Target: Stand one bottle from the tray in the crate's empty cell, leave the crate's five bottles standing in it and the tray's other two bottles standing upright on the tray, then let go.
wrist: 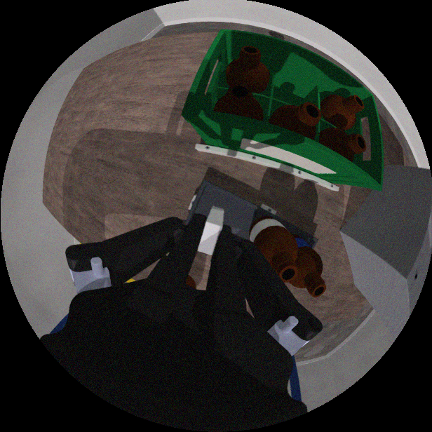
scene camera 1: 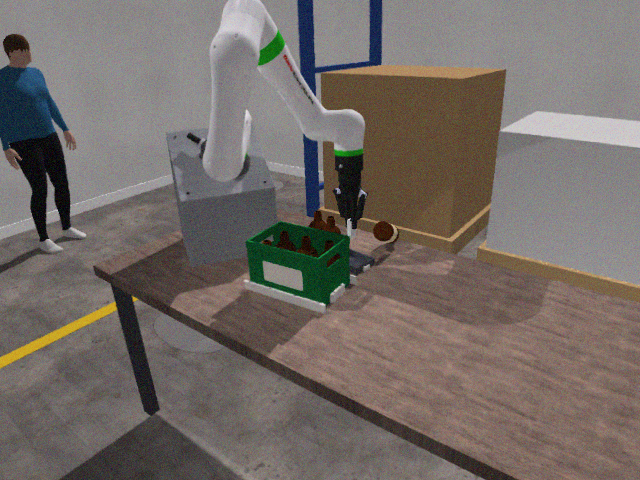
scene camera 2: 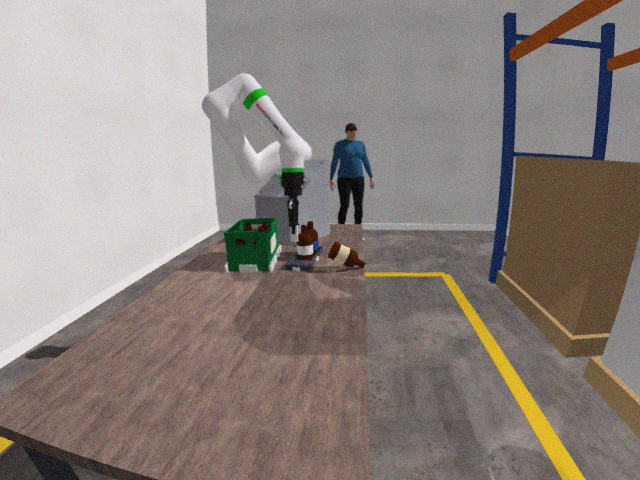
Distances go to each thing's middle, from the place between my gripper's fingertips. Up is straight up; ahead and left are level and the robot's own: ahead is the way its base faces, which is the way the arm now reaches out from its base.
Scene:
My gripper is now 10 cm past the white-labelled bottle (wrist: 279, 247), 5 cm to the right of it and 3 cm above it.

